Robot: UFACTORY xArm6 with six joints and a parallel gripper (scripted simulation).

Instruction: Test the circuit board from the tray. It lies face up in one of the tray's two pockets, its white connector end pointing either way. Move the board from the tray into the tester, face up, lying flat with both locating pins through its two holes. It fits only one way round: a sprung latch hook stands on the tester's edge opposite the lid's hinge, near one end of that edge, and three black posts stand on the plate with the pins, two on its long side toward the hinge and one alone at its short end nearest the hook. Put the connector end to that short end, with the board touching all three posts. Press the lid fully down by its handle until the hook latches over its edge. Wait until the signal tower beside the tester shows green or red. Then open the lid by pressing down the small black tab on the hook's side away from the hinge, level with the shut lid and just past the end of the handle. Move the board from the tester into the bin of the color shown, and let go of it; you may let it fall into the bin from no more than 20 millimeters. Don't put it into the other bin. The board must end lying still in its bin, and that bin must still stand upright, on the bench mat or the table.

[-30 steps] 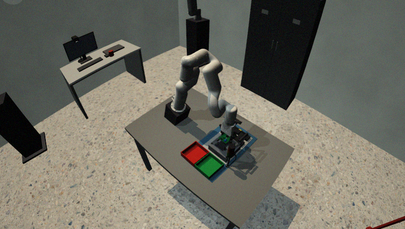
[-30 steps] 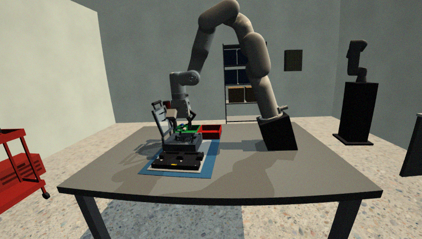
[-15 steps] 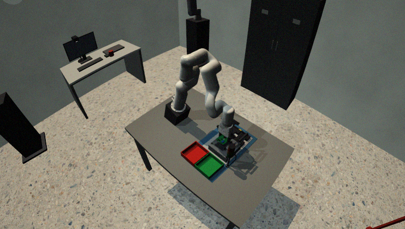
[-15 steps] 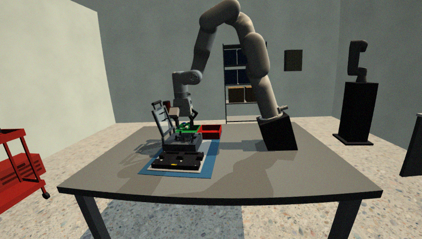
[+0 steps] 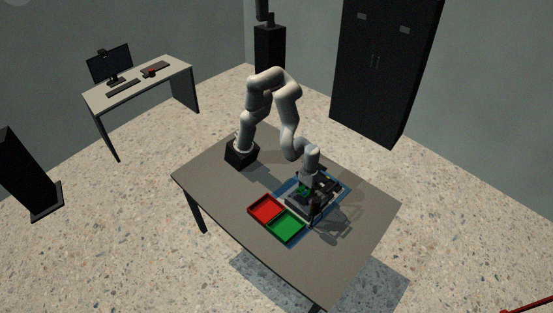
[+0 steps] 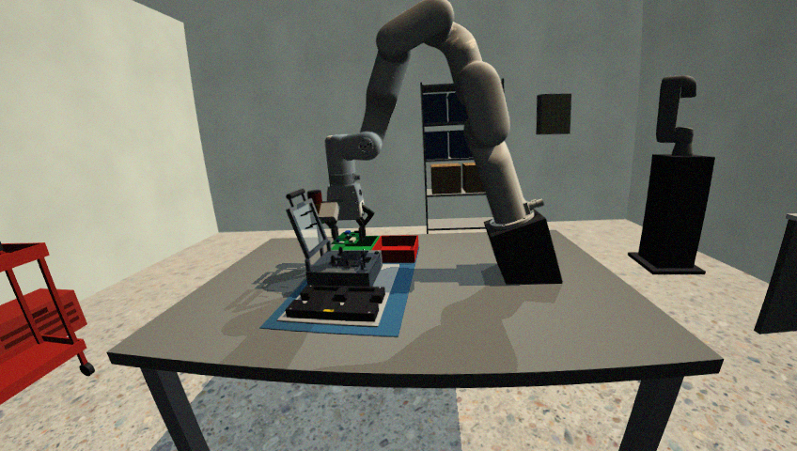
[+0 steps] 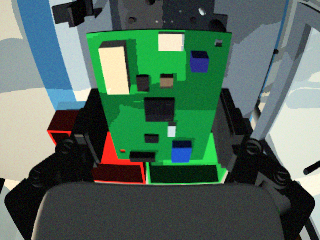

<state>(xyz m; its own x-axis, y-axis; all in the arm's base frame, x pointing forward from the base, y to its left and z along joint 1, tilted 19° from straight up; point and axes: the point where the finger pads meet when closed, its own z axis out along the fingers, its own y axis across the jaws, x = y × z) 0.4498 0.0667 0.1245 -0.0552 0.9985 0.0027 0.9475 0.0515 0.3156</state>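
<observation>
The tester plate is 70 mm below my hand, 10 mm to the left of it and 10 mm ahead of it. From my hand the other things lie so: green circuit board (right at my hand); tester lid (130 mm ahead, 50 mm above, 10 mm to the left); black latch hook (60 mm behind, 50 mm to the left, 50 mm below).
</observation>
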